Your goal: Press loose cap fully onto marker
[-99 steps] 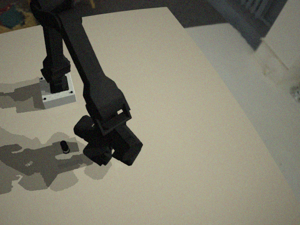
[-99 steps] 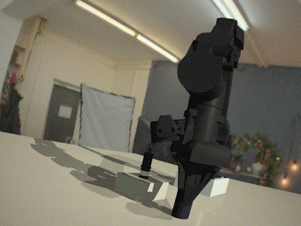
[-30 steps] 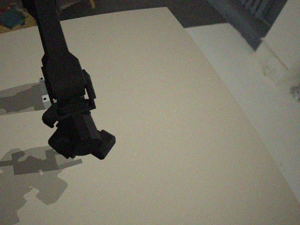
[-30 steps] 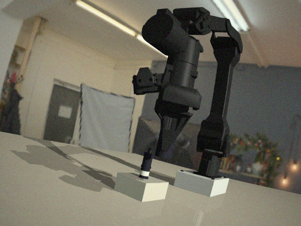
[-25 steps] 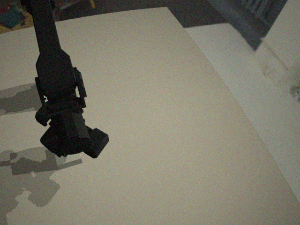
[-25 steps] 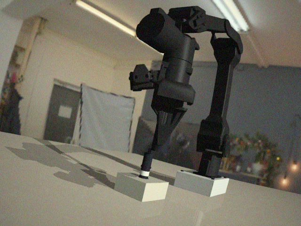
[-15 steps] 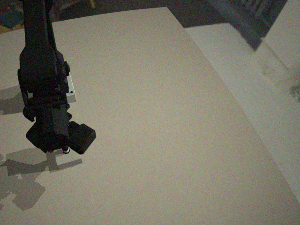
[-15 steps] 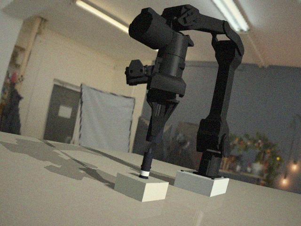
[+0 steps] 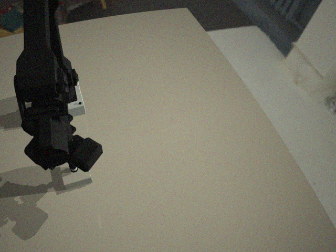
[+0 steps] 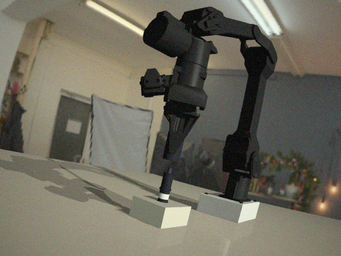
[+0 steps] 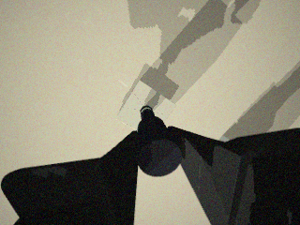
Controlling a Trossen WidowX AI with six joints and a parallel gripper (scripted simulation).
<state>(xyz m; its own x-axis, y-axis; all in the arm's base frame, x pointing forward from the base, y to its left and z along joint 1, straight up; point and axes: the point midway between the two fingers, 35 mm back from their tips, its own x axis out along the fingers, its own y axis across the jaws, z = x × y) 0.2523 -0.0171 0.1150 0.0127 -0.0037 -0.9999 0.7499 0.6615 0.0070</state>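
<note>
The holder block is 110 mm below my gripper tip. Round my gripper tip: marker cap 10 mm above.
</note>
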